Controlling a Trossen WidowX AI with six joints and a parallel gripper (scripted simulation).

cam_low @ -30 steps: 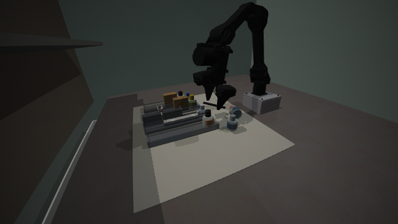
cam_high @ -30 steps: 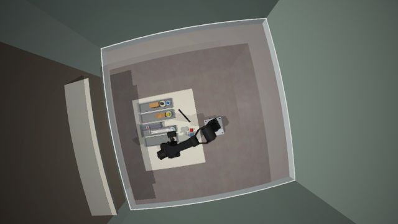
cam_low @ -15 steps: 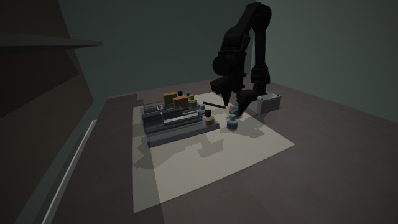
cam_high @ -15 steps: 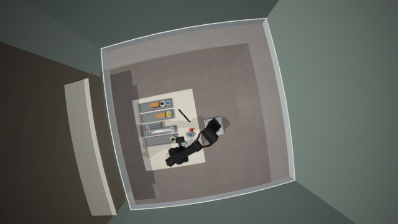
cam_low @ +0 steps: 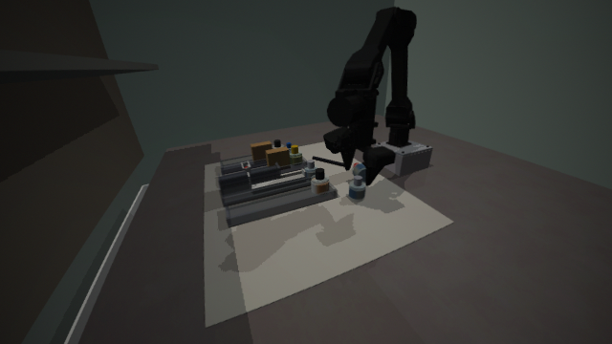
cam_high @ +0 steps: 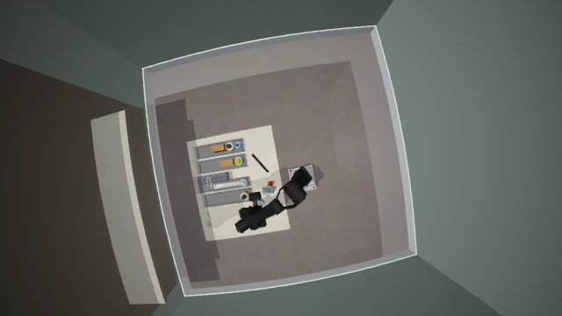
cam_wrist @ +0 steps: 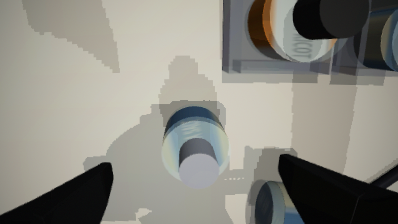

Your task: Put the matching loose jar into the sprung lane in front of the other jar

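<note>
The black rod is 6 cm behind my gripper tip, 23 cm to the right of it and 6 cm below it. The rest, counted from my gripper tip: white pusher plate: 17 cm ahead, 19 cm to the right, 2 cm below.
</note>
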